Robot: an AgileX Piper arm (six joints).
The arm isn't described. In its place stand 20 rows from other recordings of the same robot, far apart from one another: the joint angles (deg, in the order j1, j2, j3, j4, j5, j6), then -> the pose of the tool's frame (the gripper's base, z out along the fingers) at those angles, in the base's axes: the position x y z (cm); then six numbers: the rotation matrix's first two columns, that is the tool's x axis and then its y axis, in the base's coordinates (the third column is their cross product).
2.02, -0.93, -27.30, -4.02, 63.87, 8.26 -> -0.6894, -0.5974, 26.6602, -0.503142, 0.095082, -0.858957, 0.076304, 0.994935, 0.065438
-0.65, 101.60, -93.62, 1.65, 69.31, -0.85 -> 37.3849, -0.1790, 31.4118, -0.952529, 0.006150, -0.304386, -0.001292, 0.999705, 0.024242
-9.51, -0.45, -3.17, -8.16, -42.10, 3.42 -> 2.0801, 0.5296, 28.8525, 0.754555, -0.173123, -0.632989, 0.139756, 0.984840, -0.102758
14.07, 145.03, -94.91, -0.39, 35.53, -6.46 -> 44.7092, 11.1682, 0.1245, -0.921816, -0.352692, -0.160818, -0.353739, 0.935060, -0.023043
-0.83, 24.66, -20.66, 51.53, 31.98, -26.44 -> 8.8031, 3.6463, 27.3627, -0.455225, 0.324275, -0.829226, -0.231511, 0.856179, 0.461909
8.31, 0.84, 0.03, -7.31, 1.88, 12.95 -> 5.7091, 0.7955, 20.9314, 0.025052, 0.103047, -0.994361, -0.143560, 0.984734, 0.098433
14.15, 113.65, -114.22, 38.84, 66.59, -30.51 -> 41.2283, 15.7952, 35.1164, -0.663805, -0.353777, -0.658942, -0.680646, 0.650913, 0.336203
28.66, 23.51, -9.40, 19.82, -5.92, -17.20 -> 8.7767, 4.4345, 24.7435, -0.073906, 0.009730, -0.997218, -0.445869, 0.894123, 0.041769
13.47, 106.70, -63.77, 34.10, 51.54, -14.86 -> 31.9196, 11.7535, 16.4253, -0.993131, -0.109679, -0.040757, -0.116300, 0.887105, 0.446676
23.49, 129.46, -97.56, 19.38, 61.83, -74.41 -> 39.9272, 20.2551, 13.5710, -0.030688, -0.958167, -0.284559, -0.996666, 0.007801, 0.081217
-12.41, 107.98, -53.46, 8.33, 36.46, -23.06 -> 30.4641, -5.9013, 11.2816, -0.992997, -0.068556, -0.096214, -0.074651, 0.995327, 0.061251
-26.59, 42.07, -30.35, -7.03, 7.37, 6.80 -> 13.8960, -7.1153, 31.1289, -0.218309, 0.105907, -0.970116, 0.460512, 0.887628, -0.006729
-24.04, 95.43, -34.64, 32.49, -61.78, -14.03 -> 26.0486, -16.3355, 20.7900, 0.065364, 0.016760, -0.997721, 0.788690, 0.611662, 0.061945
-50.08, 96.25, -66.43, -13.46, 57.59, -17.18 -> 19.0892, -25.6009, 22.5913, -0.897131, 0.438815, -0.050964, 0.437706, 0.867352, -0.236883
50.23, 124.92, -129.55, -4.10, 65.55, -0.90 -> 31.6611, 37.1154, 32.0891, -0.495247, -0.665793, -0.558077, -0.766877, 0.636881, -0.079266
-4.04, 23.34, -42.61, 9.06, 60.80, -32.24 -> 4.9039, 0.9076, 34.0167, -0.502471, -0.427495, -0.751513, -0.310980, 0.900398, -0.304263
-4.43, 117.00, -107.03, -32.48, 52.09, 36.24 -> 46.0412, -7.4340, 29.2067, -0.677668, 0.285776, -0.677567, 0.519942, 0.837784, -0.166669
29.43, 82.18, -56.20, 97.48, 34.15, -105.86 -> 24.9049, 19.8657, 31.8003, -0.133239, -0.188855, -0.972924, -0.896616, 0.441248, 0.037138
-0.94, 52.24, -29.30, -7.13, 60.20, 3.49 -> 12.1633, -1.1798, 22.5095, -0.977884, 0.014878, -0.208617, 0.037642, 0.993698, -0.105580
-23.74, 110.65, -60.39, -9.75, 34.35, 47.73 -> 31.2091, -14.6758, 12.2005, -0.426146, 0.881394, -0.203822, 0.894993, 0.443595, 0.047023
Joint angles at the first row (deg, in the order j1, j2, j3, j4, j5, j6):
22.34 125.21 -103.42 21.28 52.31 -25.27
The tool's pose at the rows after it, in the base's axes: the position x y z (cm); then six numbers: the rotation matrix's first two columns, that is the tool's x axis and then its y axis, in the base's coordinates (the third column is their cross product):
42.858, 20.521, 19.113, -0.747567, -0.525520, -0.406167, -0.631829, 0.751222, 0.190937
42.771, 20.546, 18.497, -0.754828, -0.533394, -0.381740, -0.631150, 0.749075, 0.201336
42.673, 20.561, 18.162, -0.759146, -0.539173, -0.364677, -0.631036, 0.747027, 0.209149
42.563, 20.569, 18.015, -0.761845, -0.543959, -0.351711, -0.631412, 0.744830, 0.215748
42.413, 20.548, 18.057, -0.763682, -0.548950, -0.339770, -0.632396, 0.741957, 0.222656
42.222, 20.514, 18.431, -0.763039, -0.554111, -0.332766, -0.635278, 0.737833, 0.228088
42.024, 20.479, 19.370, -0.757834, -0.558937, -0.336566, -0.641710, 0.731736, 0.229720
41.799, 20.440, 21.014, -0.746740, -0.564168, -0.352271, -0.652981, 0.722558, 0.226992
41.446, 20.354, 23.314, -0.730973, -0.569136, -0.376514, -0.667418, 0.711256, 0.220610
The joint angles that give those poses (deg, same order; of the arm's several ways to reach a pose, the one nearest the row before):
22.39 126.18 -103.39 21.31 53.26 -25.28
22.41 126.86 -103.37 21.34 54.21 -25.28
22.44 127.23 -103.35 21.37 55.00 -25.28
22.46 127.37 -103.35 21.42 55.75 -25.28
22.46 127.29 -103.37 21.48 56.70 -25.28
22.46 126.85 -103.46 21.54 57.80 -25.30
22.46 125.91 -103.91 21.57 59.09 -25.32
22.46 124.44 -104.98 21.57 60.81 -25.34
22.46 122.44 -106.59 21.52 63.05 -25.26

